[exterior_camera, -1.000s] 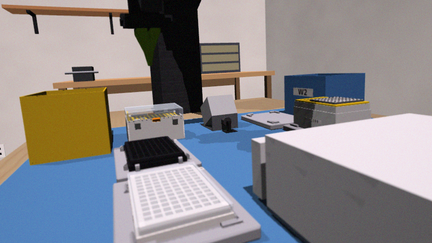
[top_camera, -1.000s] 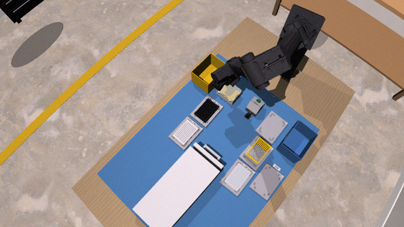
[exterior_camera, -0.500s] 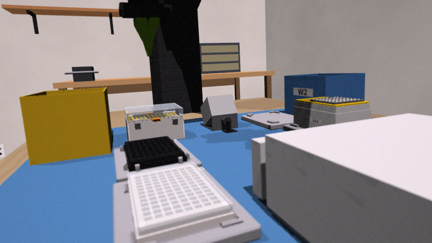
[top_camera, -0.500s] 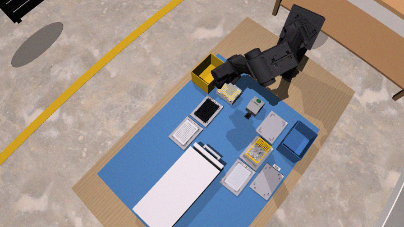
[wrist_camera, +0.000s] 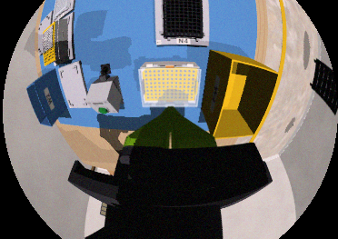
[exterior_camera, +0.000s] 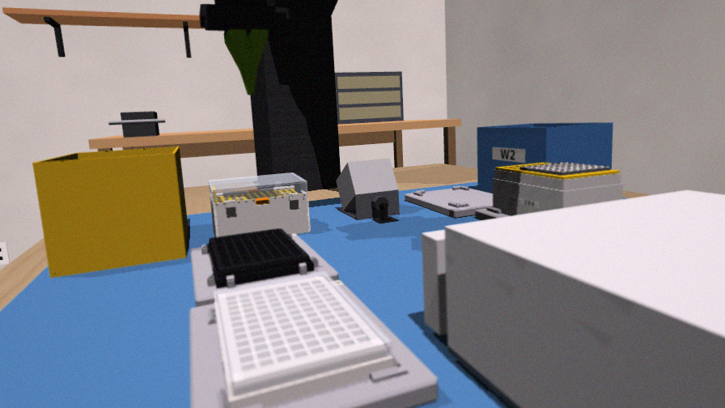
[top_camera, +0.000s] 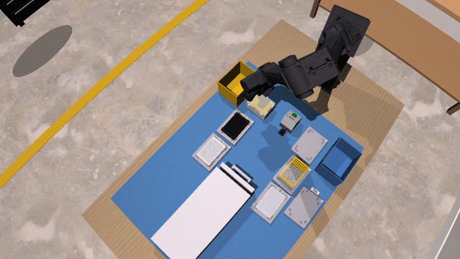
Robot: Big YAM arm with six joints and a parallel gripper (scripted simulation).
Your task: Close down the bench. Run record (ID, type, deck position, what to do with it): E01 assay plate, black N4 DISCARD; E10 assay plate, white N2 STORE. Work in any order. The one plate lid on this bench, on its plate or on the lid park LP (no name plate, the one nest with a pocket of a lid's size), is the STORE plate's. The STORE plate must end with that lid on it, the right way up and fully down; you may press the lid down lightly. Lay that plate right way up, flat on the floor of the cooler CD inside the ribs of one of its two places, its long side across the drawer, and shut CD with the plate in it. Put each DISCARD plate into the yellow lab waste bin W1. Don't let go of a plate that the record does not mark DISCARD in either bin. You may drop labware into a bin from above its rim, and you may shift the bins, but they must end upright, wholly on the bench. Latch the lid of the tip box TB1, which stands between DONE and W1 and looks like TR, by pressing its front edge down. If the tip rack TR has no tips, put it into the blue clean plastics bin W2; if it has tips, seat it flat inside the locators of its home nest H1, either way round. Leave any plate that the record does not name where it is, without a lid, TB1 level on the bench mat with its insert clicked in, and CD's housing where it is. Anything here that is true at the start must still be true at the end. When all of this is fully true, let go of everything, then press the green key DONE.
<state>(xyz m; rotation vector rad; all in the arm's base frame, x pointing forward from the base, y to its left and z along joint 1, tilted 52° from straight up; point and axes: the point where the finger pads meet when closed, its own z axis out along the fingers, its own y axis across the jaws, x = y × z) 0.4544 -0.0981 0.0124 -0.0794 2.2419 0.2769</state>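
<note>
Now: the tip box TB1 150 mm below my hand, 30 mm behind it and 10 mm to the right of it. Round my hand: black plate: 170 mm below, 140 mm ahead, 10 mm to the left; done key housing: 150 mm to the left, 140 mm below, 100 mm behind; yellow bin W1: 160 mm to the right, 150 mm below.
</note>
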